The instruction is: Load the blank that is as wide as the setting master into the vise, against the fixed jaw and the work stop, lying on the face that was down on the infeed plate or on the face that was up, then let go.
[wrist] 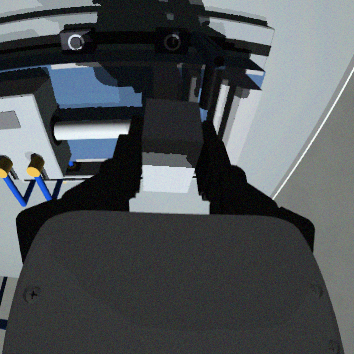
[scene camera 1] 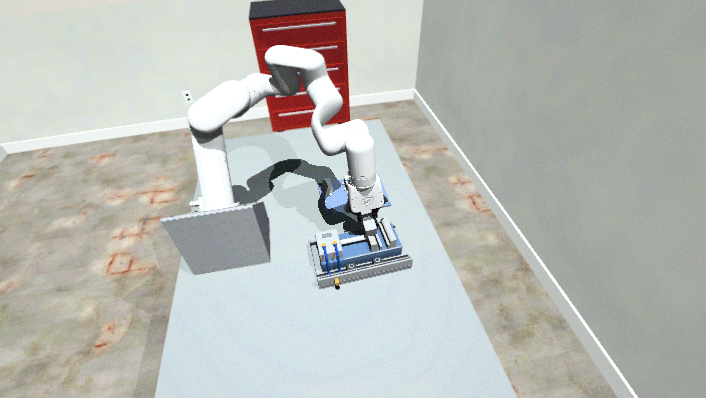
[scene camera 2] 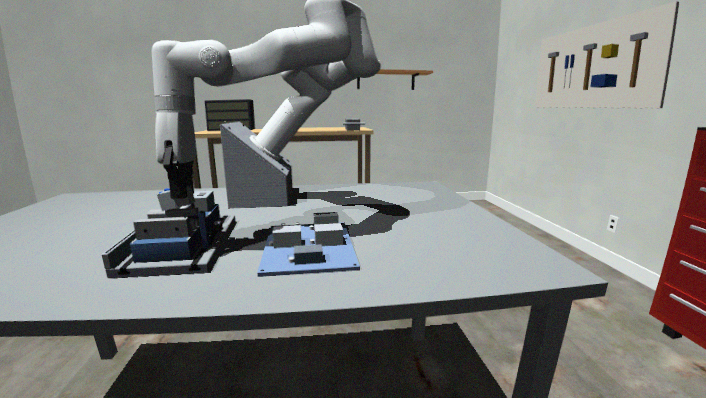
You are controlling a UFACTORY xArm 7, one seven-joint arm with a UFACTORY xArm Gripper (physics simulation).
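Frame: origin at the arm's base, x ahead, y left, z up, level; metres.
Where they show: gripper, fingertip midpoint: (wrist: 170, 135) (scene camera 1: 367, 220) (scene camera 2: 182, 196); arm's base, link origin: (scene camera 1: 219, 208) (scene camera 2: 265, 149).
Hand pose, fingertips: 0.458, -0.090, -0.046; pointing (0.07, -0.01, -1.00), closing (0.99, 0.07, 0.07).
Things, the pixels of their centre, and the offset from my fingertips, as dx, dy, dz. "*": a spot on its surface instead.
- vise, body centre: (wrist: 123, 116) (scene camera 2: 179, 224) (scene camera 1: 358, 245) -0.036, -0.034, -0.075
- grey block, body centre: (wrist: 168, 149) (scene camera 2: 176, 198) (scene camera 1: 368, 224) +0.001, -0.014, -0.003
- blue infeed plate, body centre: (scene camera 2: 308, 244) (scene camera 1: 353, 194) -0.012, +0.259, -0.121
- grey cylinder housing, surface spot: (wrist: 22, 130) (scene camera 1: 332, 237) * -0.117, -0.023, -0.029
- grey rail, body centre: (scene camera 1: 366, 270) -0.027, -0.122, -0.090
My gripper (scene camera 1: 369, 217) (scene camera 2: 181, 194) (wrist: 170, 135) points down over the vise (scene camera 1: 359, 253) (scene camera 2: 161, 251) (wrist: 75, 86), shut on a grey block (scene camera 1: 370, 226) (wrist: 173, 122). The block is above the moving jaw (scene camera 1: 372, 244), left of the fixed jaw (scene camera 1: 388, 233) (scene camera 2: 161, 228) in scene camera 1, with a gap to that jaw. I cannot tell whether the block is a blank or the setting master. Its underside is hidden. The work stop is not clearly made out. Several grey blocks, one of them at the front (scene camera 2: 308, 255), sit on the blue infeed plate (scene camera 2: 270, 268) (scene camera 1: 336, 201).
A grey cylinder housing (scene camera 1: 328, 242) (wrist: 22, 130) with blue hoses stands at the vise's left end, its white rod (wrist: 92, 130) running towards the moving jaw. A grey rail (scene camera 1: 367, 272) runs along the vise's near side. The arm's wedge-shaped base (scene camera 1: 222, 240) (scene camera 2: 252, 172) stands on the table.
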